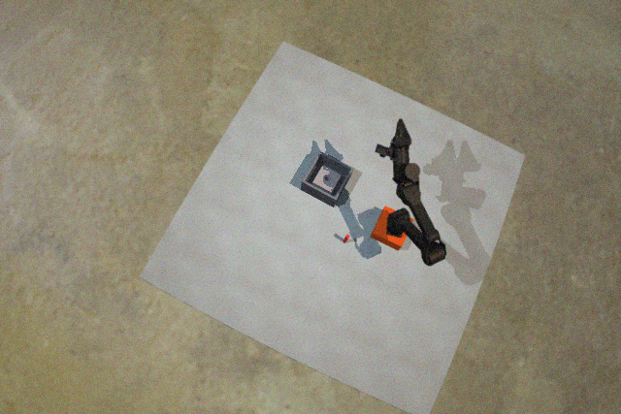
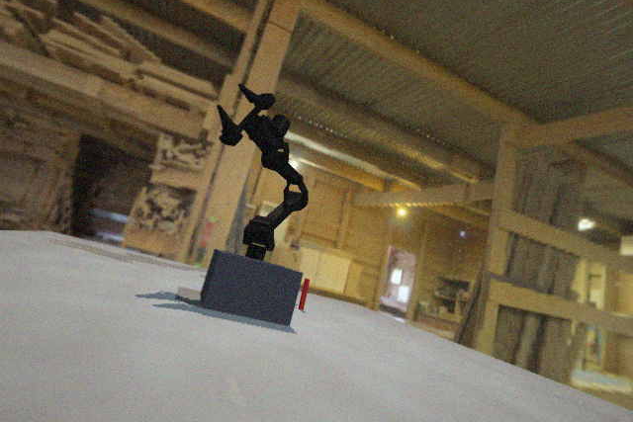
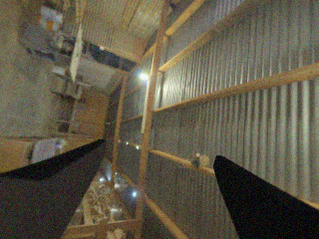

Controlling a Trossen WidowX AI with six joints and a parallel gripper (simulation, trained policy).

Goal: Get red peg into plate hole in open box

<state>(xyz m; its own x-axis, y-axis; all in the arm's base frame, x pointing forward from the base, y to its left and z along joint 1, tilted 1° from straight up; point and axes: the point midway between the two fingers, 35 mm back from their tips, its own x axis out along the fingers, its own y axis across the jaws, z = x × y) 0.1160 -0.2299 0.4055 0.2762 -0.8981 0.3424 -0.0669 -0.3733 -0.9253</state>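
Now: the red peg 44 cm below my gripper tip, 34 cm to the left of it and 6 cm ahead of it. From my gripper tip the other things lie so: dark box 46 cm below, 19 cm ahead, 12 cm to the left; plate 44 cm below, 19 cm ahead, 12 cm to the left.
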